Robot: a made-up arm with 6 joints.
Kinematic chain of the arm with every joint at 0, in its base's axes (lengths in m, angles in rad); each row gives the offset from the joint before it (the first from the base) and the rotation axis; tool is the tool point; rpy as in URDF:
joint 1: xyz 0 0 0.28 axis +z
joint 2: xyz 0 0 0 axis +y
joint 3: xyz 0.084 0 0.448 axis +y
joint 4: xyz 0.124 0 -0.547 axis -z
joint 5: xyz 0 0 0 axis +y
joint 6: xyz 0.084 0 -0.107 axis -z
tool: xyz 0 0 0 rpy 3.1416 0 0
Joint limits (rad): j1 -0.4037..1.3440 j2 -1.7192..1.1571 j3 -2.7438..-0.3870 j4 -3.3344..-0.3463 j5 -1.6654..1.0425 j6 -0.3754..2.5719
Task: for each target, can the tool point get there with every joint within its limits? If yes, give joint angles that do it. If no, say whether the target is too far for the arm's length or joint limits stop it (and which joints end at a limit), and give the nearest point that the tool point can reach.
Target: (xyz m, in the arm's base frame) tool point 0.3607 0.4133 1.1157
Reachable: yes | joints 0.8554 -0.2557 -1.7141 -2.5055 0.6798 1.9194
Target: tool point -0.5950 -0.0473 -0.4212
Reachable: no: joint limits stop it (at a limit: joint 1, joint 2, joint 3) | nearest point -0.0823 0.1121 -0.1560 | short by 0.599 m
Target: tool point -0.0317 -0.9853 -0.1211
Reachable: no: joint limits stop it (at a limit: joint 1, joint 2, joint 3, joint 4) | nearest point -0.2624 -0.9525 0.1854 | short by 0.385 m
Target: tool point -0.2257 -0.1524 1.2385
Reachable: yes | joints 0.8251 -1.0829 -1.7297 -1.4503 0.1852 -0.0346
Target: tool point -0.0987 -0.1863 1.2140
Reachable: yes | joints 1.1927 -0.9917 -1.9299 -2.9272 -0.2521 0.5827
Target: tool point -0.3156 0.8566 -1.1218
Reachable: no: too far | nearest point 0.0713 0.5846 -0.2839 | short by 0.962 m
